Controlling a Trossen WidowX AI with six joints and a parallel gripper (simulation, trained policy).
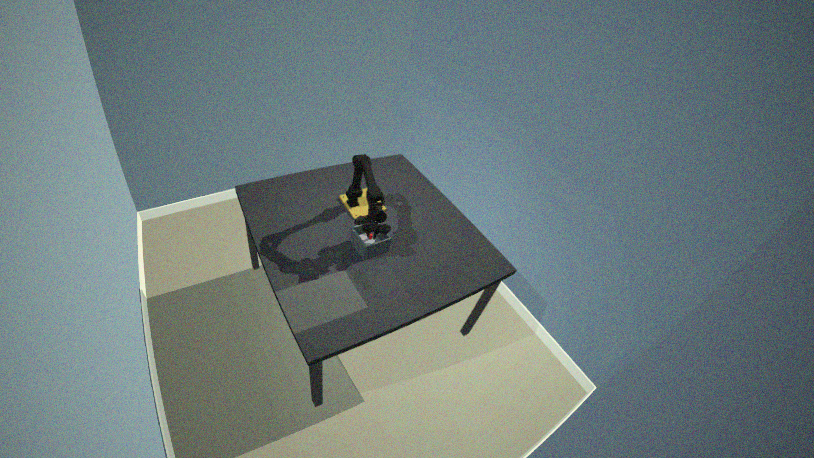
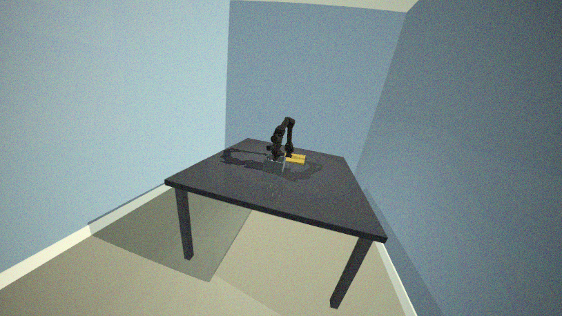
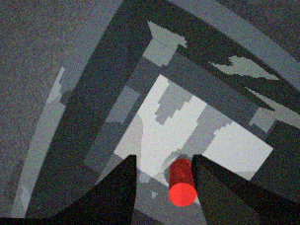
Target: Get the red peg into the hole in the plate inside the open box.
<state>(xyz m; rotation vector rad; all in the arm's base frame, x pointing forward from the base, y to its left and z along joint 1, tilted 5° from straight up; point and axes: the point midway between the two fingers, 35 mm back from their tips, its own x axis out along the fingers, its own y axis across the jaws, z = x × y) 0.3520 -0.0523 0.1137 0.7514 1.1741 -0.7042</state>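
My gripper tip is 3 cm above the red peg and 2 cm past it. The rest, counted from my gripper tip: grey box: 5 cm below, 2 cm behind; plate: 3 cm below, 2 cm behind.
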